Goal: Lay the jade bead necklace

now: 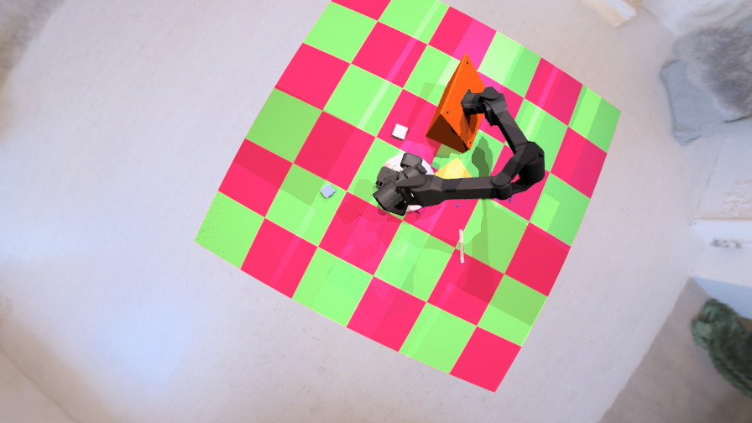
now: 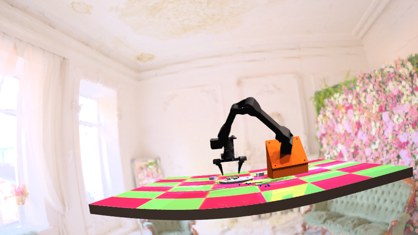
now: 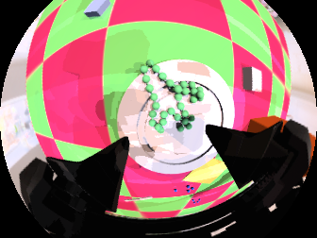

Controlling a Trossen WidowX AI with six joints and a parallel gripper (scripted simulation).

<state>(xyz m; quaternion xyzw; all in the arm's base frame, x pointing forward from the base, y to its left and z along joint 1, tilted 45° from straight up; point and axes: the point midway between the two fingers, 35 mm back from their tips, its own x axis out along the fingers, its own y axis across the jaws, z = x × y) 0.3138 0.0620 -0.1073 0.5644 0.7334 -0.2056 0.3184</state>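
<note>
My gripper tip is 3 cm past the round bead board, 3 cm above it and 1 cm to the right of it. The rest, counted from my gripper tip: pale blue cube 20 cm to the right, 14 cm ahead, 3 cm below; white cube 17 cm behind, 11 cm to the right, 3 cm below; yellow patch 14 cm behind, 13 cm to the left, 4 cm below.
</note>
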